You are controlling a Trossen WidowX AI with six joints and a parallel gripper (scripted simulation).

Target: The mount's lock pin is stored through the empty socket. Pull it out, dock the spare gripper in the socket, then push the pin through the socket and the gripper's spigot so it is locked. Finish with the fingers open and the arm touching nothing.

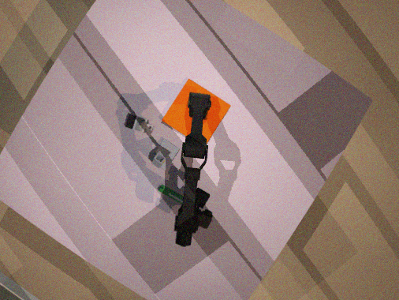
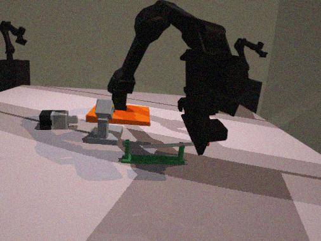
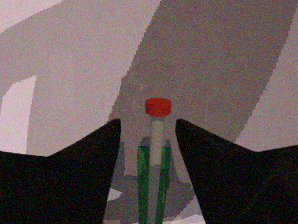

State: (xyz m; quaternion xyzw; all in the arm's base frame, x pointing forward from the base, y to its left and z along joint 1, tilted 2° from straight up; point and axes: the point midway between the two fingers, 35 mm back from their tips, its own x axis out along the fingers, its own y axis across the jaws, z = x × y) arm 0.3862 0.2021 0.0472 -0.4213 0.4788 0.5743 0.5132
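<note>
Now: the green rack 100 mm to the right of my gripper tip and 10 mm ahead of it. From my gripper tip the other things lie so: grey mount (220 mm to the right, 110 mm behind, 20 mm above); spare gripper (380 mm to the right, 180 mm behind, 10 mm below).
</note>
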